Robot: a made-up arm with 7 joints.
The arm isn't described. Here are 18 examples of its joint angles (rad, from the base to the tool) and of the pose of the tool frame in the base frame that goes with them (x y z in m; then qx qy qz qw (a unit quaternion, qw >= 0)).
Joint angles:
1: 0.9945 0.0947 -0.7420 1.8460 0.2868 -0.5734 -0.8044
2: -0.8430 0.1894 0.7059 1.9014 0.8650 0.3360 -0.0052
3: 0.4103 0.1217 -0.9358 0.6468 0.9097 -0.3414 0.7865
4: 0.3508 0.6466 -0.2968 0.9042 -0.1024 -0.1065 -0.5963
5: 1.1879 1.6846 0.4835 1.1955 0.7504 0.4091 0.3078
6: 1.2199 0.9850 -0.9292 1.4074 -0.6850 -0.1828 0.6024
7: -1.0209 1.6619 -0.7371 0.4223 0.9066 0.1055 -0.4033
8: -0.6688 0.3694 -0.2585 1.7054 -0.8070 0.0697 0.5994
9: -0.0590 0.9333 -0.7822 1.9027 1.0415 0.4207 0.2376
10: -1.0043 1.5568 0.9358 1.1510 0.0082 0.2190 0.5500
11: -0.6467 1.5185 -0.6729 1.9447 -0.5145 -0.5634 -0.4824
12: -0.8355 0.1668 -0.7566 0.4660 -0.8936 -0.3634 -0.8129
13: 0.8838 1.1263 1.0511 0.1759 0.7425 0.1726 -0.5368
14: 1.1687 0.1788 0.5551 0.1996 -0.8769 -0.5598 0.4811
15: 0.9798 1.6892 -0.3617 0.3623 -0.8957 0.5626 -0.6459
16: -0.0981 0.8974 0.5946 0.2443 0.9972 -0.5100 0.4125
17: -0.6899 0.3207 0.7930 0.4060 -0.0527 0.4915 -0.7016
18: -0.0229 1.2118 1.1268 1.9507 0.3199 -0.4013 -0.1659
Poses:
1: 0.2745 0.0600 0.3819 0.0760 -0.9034 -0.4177 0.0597
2: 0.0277 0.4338 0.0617 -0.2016 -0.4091 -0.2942 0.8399
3: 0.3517 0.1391 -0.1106 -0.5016 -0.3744 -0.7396 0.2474
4: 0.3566 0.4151 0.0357 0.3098 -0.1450 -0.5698 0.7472
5: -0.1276 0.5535 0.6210 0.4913 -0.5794 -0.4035 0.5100
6: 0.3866 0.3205 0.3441 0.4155 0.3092 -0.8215 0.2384
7: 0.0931 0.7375 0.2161 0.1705 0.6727 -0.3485 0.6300
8: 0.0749 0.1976 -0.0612 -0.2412 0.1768 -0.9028 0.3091
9: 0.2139 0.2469 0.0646 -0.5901 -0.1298 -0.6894 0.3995
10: 0.3112 0.5795 0.3012 0.0563 0.3001 -0.6699 0.6767
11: 0.0706 0.3293 0.0802 -0.0176 -0.0790 -0.9948 0.0619
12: -0.3425 0.1744 -0.1273 -0.2467 0.1450 -0.8899 0.3554
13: 0.1289 0.7424 0.2174 -0.0184 -0.6812 0.3260 0.6552
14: 0.5442 0.3128 0.1773 0.0602 -0.3288 -0.8216 0.4618
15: 0.0105 0.7430 0.4246 0.5070 0.5711 0.1060 0.6368
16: 0.0218 0.6953 0.0404 0.1537 -0.4566 -0.2392 0.8430
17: -0.2363 0.4647 -0.1297 -0.1106 0.5023 0.0929 0.8525
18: 0.1017 0.4163 0.5054 0.7401 -0.4087 -0.4813 0.2313
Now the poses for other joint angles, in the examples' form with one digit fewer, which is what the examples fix.
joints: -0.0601 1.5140 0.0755 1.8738 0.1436 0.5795 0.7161
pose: 0.291 0.376 0.345 -0.003 0.217 -0.820 0.530
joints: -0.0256 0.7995 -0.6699 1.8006 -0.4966 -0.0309 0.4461
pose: 0.216 0.212 0.055 0.007 0.087 -0.984 0.157
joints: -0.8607 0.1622 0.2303 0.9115 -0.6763 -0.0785 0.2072
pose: -0.168 0.311 -0.171 -0.405 0.285 -0.616 0.613
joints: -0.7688 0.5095 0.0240 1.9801 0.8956 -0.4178 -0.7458
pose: 0.114 0.322 0.052 -0.075 -0.518 -0.245 0.816
